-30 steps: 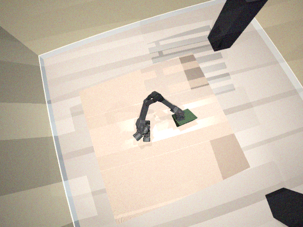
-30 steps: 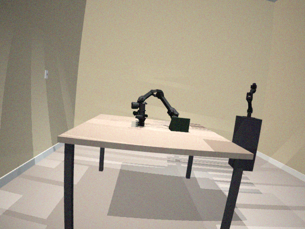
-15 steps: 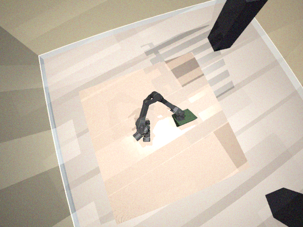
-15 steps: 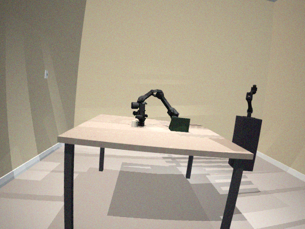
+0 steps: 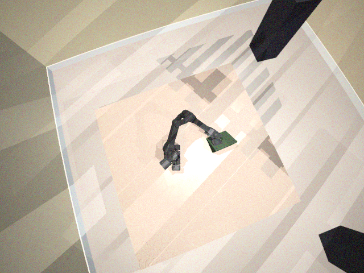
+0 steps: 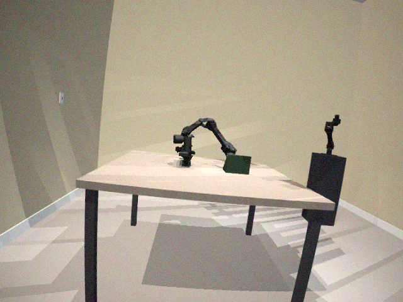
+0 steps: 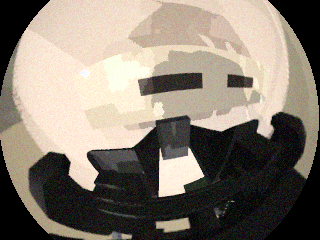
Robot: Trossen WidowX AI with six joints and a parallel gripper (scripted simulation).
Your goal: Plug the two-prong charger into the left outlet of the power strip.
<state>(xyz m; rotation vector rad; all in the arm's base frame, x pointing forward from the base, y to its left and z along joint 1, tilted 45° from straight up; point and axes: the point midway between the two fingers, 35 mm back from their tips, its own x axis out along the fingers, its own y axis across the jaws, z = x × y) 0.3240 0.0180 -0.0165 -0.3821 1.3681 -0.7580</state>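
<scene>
The dark charger lies 20 mm ahead of my gripper tip and 10 mm above it.
</scene>
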